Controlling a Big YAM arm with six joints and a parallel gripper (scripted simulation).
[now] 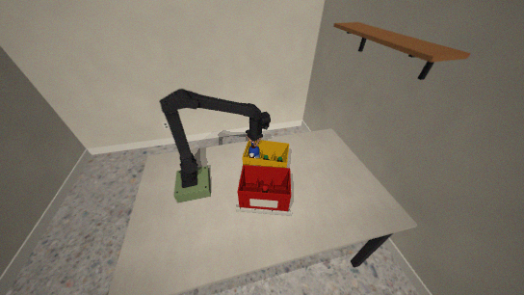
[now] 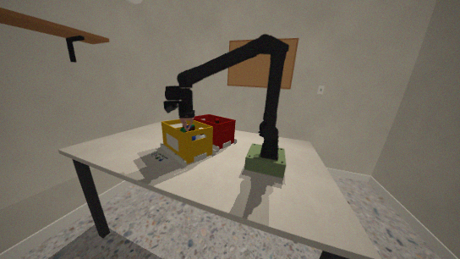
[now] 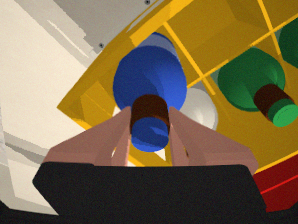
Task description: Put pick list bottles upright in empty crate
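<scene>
Right now my hand is 6 cm above the blue-label bottle. Round my hand: white-labelled bottle 9 cm below, 8 cm to the right, 4 cm behind; then green-labelled bottle 12 cm to the right, 9 cm below, 4 cm ahead; then yellow crate 9 cm below, 8 cm to the right, 6 cm ahead.
</scene>
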